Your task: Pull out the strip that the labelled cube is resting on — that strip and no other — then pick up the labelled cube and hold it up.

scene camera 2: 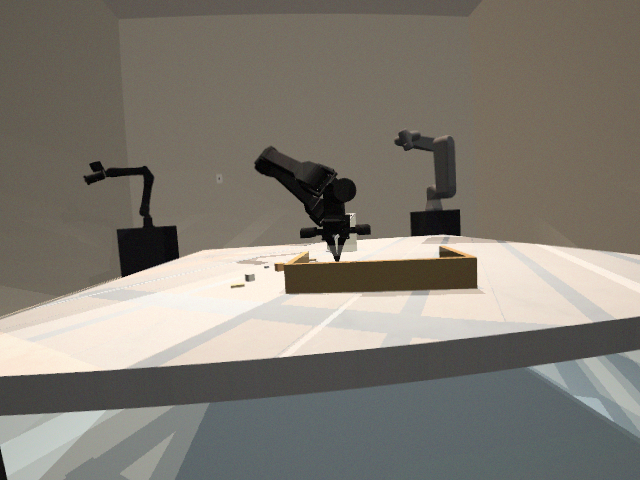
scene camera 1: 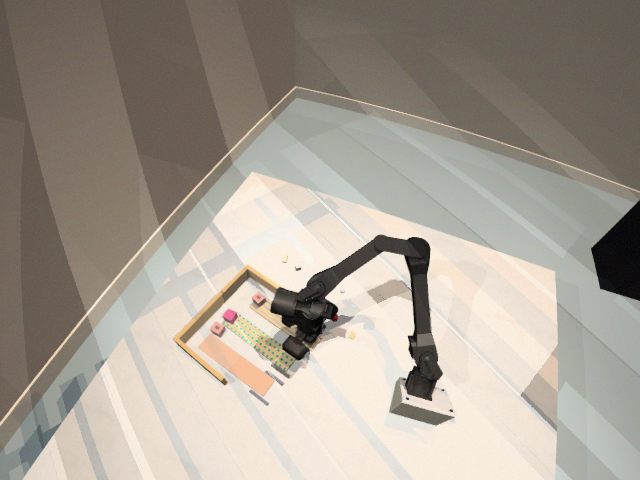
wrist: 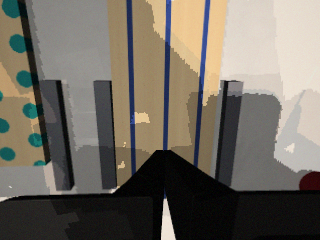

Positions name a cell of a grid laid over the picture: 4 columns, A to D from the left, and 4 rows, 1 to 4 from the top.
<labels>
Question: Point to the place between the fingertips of the gripper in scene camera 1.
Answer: B3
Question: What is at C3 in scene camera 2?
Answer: A wooden frame.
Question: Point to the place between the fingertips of the gripper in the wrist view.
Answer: C3
</labels>
